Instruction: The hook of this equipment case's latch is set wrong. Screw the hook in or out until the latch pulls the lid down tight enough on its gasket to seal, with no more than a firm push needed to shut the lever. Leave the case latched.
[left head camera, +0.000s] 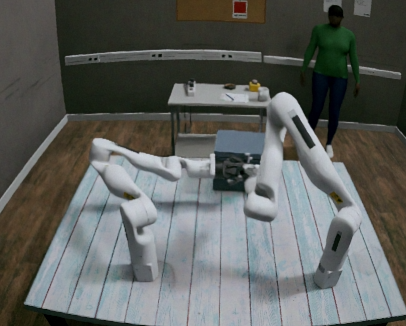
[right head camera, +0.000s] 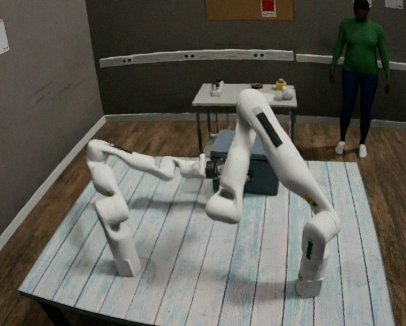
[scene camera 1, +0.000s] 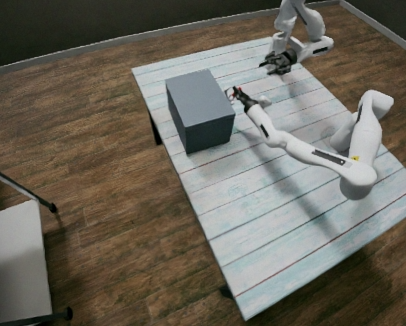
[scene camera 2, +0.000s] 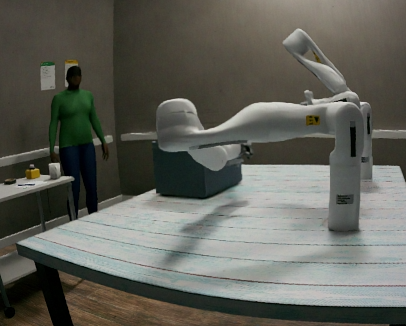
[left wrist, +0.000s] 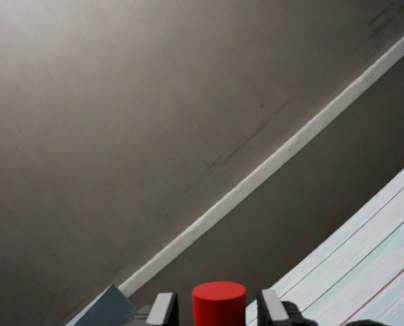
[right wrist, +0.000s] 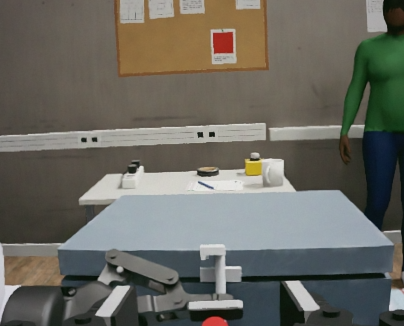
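Seen in the pictures: left gripper, fingertip midpoint: (scene camera 1: 235, 87) (left wrist: 217, 315); right gripper, fingertip midpoint: (scene camera 1: 262, 69) (right wrist: 208, 308); left arm's base, origin of the base link: (left head camera: 146, 272) (right head camera: 129, 268) (scene camera 1: 338, 144) (scene camera 2: 343, 225); right arm's base, origin of the base link: (left head camera: 325, 278) (right head camera: 308, 287) (scene camera 1: 270, 66) (scene camera 2: 362, 177).
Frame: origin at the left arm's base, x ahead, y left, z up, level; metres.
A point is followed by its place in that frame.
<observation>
The blue-grey equipment case (left head camera: 240, 141) @(x 0.595, y -0.404, z 0.208 m) (right head camera: 265, 176) @(x 0.466, y -0.515, z 0.102 m) (scene camera 1: 197, 97) @(x 0.600, y -0.431, z 0.208 m) (scene camera 2: 179, 176) @(x 0.608, y -0.293, z 0.079 m) stands on the table. Its lid (right wrist: 230, 220) @(x 0.568, y -0.444, z 0.209 m) is down, with a dark gap beneath. The latch hook (right wrist: 213, 250) @(x 0.454, y -0.416, z 0.222 m) stands upright at the lid's front, beside the keeper plate (right wrist: 233, 273) @(x 0.461, y -0.432, z 0.197 m); whether they engage is unclear. My left gripper (left wrist: 218, 307) @(x 0.394, y -0.430, z 0.182 m) (scene camera 1: 235, 92) @(x 0.394, y -0.430, z 0.182 m) reaches across the latch, open, with the red lever handle (left wrist: 219, 300) @(x 0.386, y -0.400, z 0.193 m) (right wrist: 215, 322) @(x 0.388, y -0.410, z 0.197 m) between its fingers and gaps on both sides. My right gripper (scene camera 1: 264, 69) @(x 0.284, y -0.400, z 0.267 m) is open and empty, facing the case from farther back. The lower latch is hidden.
My right forearm (left head camera: 270, 165) @(x 0.019, y -0.401, z 0.444 m) hangs in front of the case, close to the left gripper. Behind the case stands a side table (left head camera: 210, 94) (right wrist: 100, 192) with a mug (right wrist: 273, 172) and a yellow bottle (right wrist: 253, 166). A person (left head camera: 334, 55) (scene camera 2: 75, 125) stands at the back.
</observation>
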